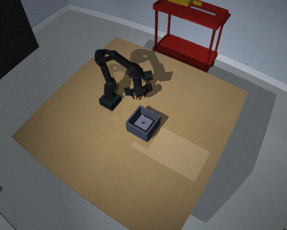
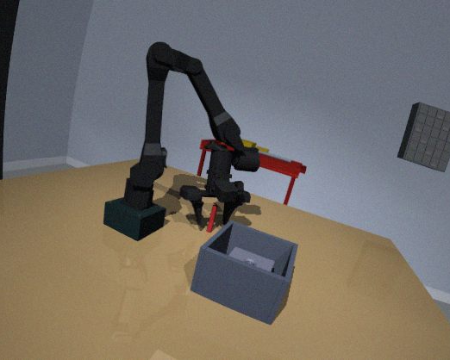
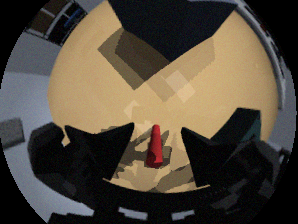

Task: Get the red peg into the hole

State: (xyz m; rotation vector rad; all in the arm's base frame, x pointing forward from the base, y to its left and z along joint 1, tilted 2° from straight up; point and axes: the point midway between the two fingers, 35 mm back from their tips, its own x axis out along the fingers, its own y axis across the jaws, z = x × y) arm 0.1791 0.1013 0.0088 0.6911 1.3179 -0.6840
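My gripper tip is 13 cm short of the grey box and 19 cm to the left of it. Also, from my gripper tip: red peg: 1 cm to the left, 1 cm above.
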